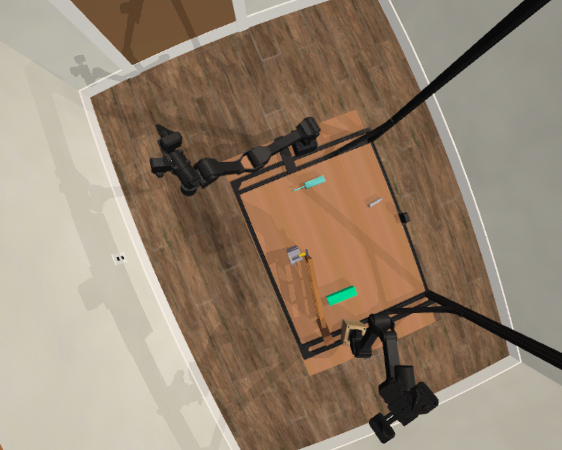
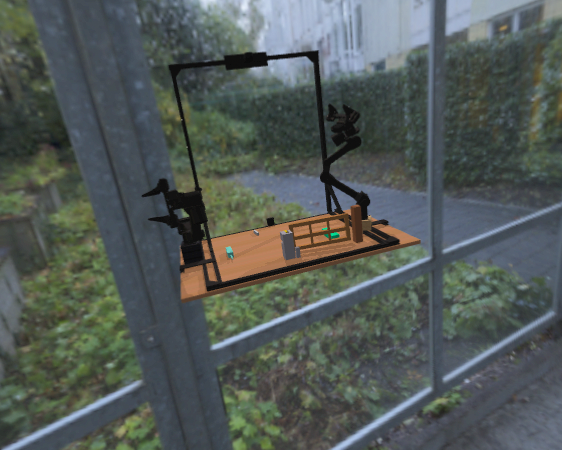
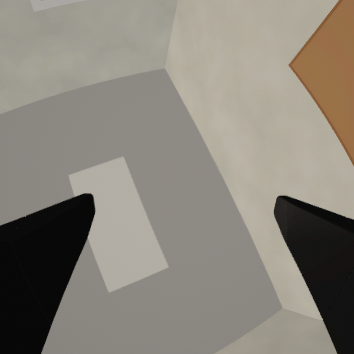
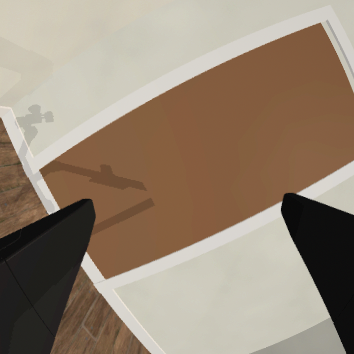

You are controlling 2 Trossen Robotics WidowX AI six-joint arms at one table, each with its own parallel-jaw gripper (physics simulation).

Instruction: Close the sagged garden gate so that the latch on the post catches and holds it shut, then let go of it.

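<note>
The brown slatted gate stands upright, running from its brown hinge post to close beside the grey latch post. A yellow latch piece sits at the top of the grey post, by the gate's free end. I cannot tell whether it has caught the gate. My left gripper is open and empty, high and well away from the gate. My right gripper is open and empty, off beyond the table edge.
A green block lies near the gate. A teal-handled tool and a small grey piece lie farther off. A tan block is near the hinge post. A black frame borders the table.
</note>
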